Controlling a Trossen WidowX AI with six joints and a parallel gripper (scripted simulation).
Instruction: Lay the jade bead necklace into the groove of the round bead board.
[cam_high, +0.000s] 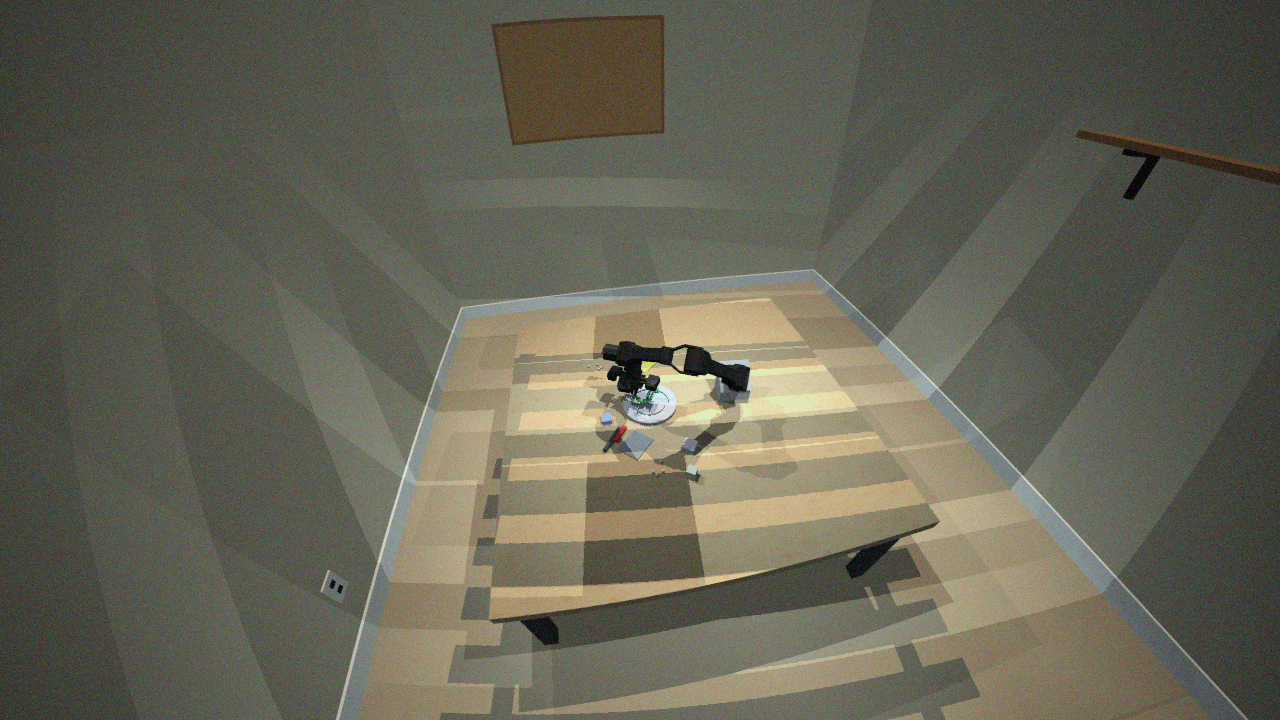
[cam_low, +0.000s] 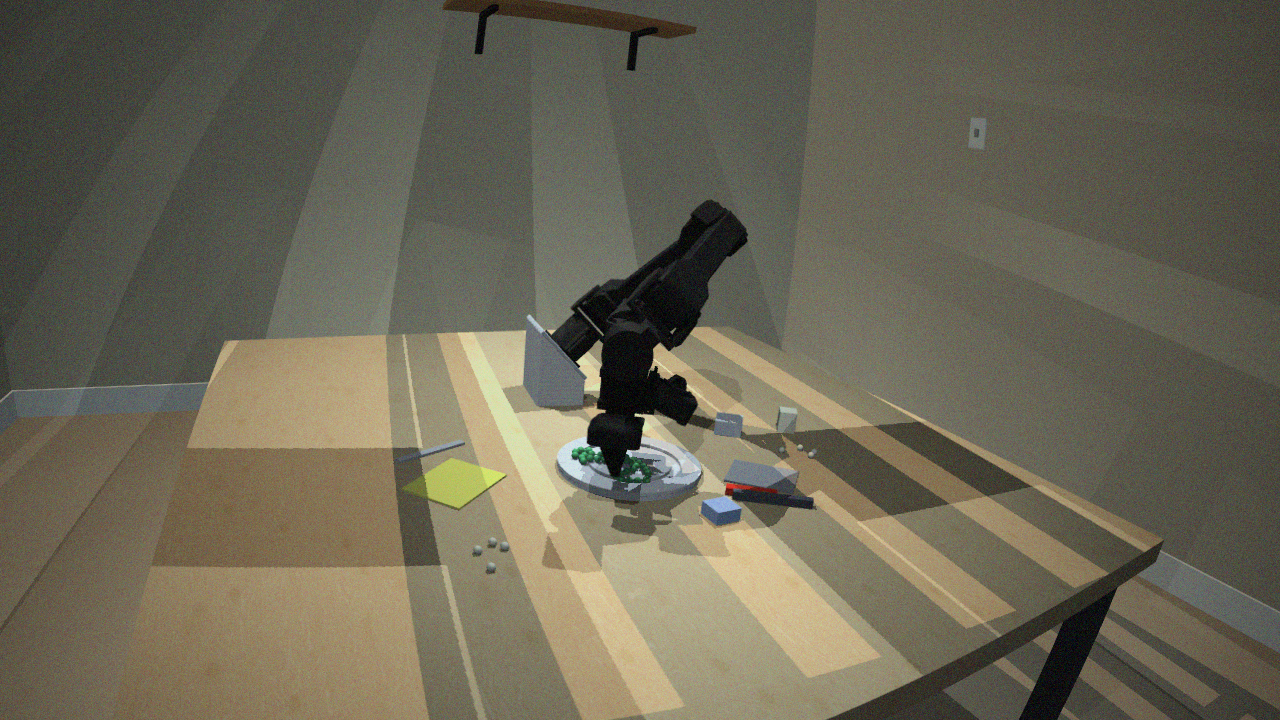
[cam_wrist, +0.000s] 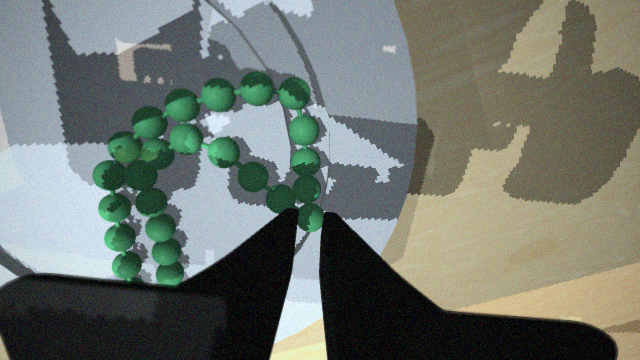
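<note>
The round grey bead board is 5 cm to the left of my gripper tip, 5 cm behind it and 1 cm below it. Round my gripper tip: yellow sheet 20 cm to the right, 7 cm behind, 2 cm below; then blue block 12 cm ahead, 8 cm to the left, 1 cm below; then red and black pen 17 cm to the left, 11 cm ahead, 1 cm below.
</note>
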